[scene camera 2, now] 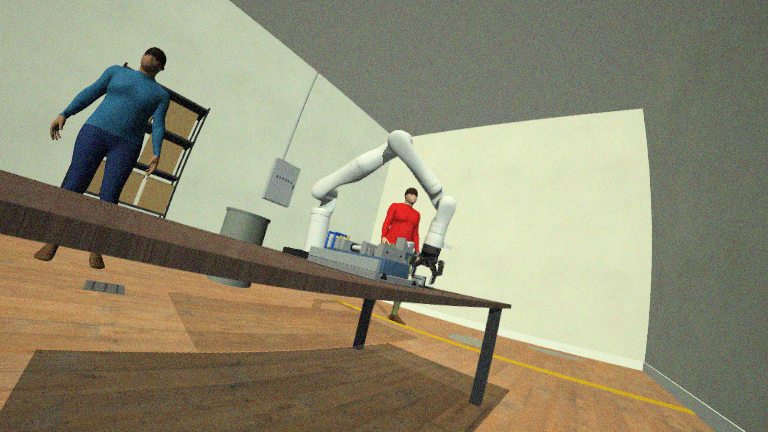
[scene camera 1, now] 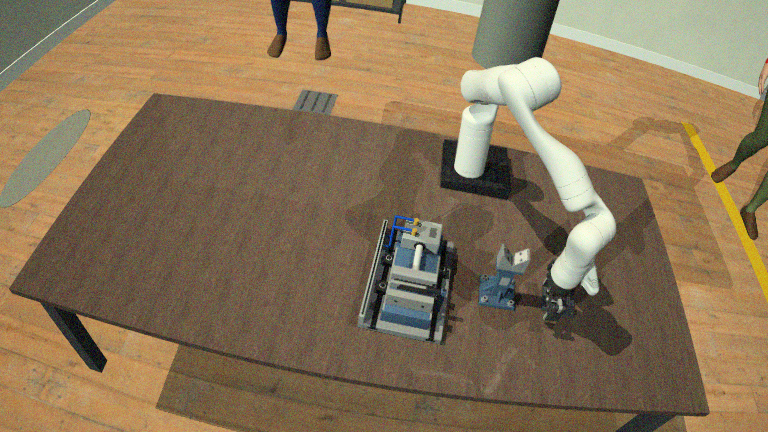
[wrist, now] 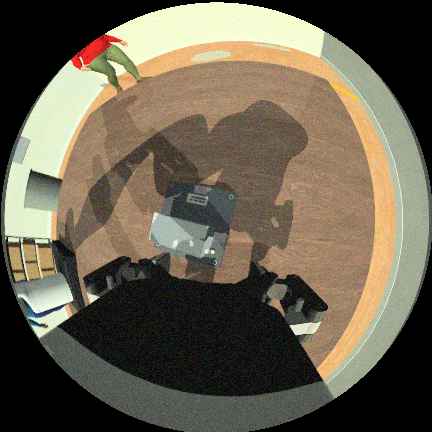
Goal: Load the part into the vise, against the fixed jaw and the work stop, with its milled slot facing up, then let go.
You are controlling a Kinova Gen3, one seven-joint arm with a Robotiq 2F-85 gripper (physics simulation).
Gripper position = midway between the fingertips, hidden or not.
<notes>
My gripper (scene camera 1: pixel 546 301) is open and holds nothing. Also in view: a grey part (wrist: pixel 194 238).
My gripper shows as well in scene camera 2 (scene camera 2: pixel 420 280) and in the wrist view (wrist: pixel 208 266).
</notes>
